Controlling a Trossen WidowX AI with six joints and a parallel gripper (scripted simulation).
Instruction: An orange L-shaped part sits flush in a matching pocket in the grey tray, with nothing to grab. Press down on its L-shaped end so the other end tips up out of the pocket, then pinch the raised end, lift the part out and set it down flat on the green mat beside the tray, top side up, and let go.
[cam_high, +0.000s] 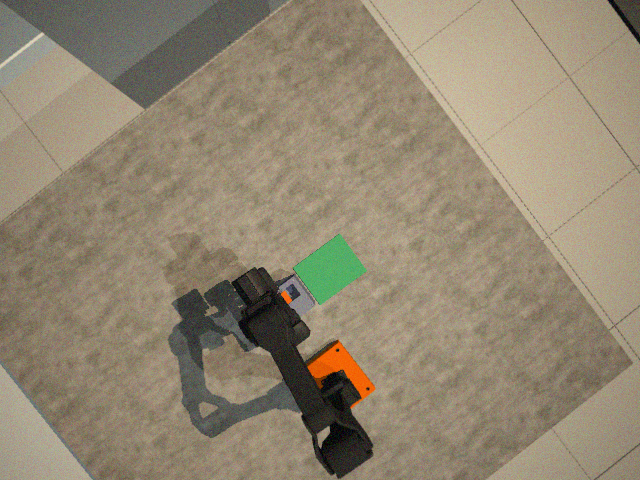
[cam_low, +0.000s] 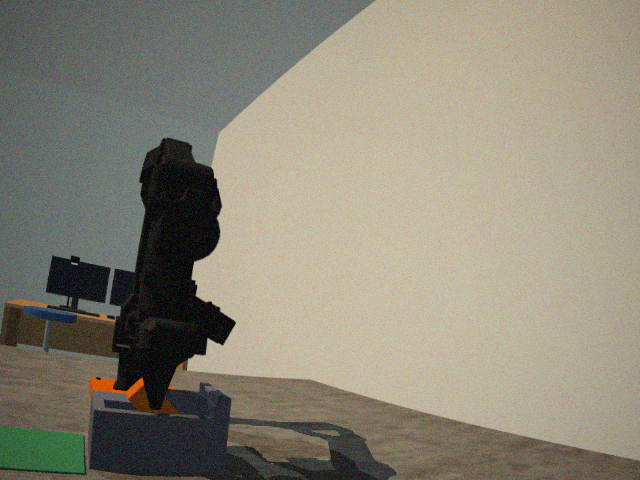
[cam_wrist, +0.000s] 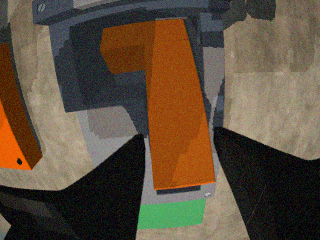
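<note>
The green mat lies 10 mm ahead of my gripper tip, 150 mm to the right of it and 80 mm below it. Round my gripper tip: orange L-shaped part 20 mm behind, 30 mm to the left, 30 mm below.
</note>
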